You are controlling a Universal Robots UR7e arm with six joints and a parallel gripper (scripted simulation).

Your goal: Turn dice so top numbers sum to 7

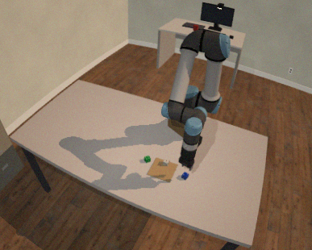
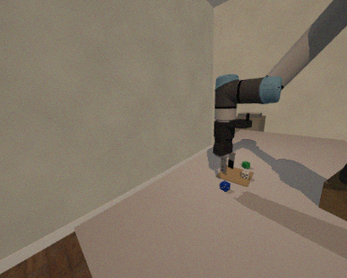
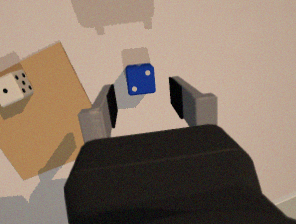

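Right now my hand is 90 mm above the blue die. From my hand the other things lie so: white die 60 mm behind, 130 mm to the right, 90 mm below; then green die 40 mm behind, 240 mm to the right, 90 mm below; then tan mat 10 mm behind, 140 mm to the right, 110 mm below.
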